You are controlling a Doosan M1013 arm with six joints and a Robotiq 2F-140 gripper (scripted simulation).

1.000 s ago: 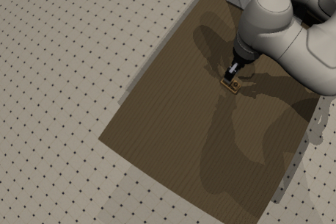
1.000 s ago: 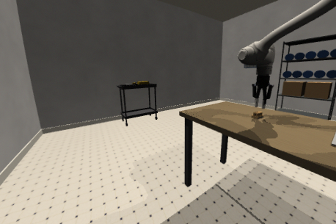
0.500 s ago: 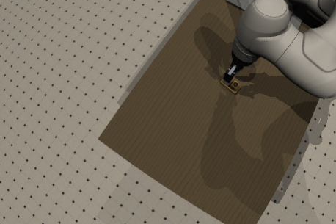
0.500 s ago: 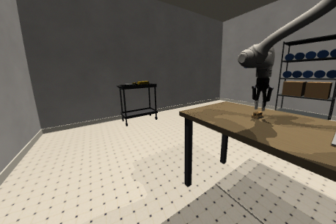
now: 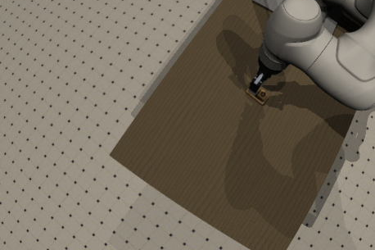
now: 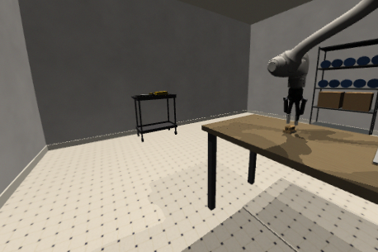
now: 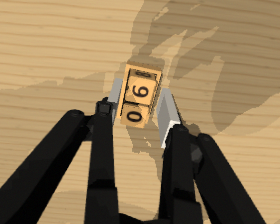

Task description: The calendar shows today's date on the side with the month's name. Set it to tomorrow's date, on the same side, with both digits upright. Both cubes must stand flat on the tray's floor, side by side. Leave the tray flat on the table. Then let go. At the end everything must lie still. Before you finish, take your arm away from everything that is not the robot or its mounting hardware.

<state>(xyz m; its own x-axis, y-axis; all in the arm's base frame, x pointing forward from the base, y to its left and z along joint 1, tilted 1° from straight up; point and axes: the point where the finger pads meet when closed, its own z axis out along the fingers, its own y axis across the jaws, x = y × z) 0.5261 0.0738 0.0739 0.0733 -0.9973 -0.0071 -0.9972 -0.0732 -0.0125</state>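
My gripper is now 70 mm above the wooden calendar tray and 20 mm to the right of it.
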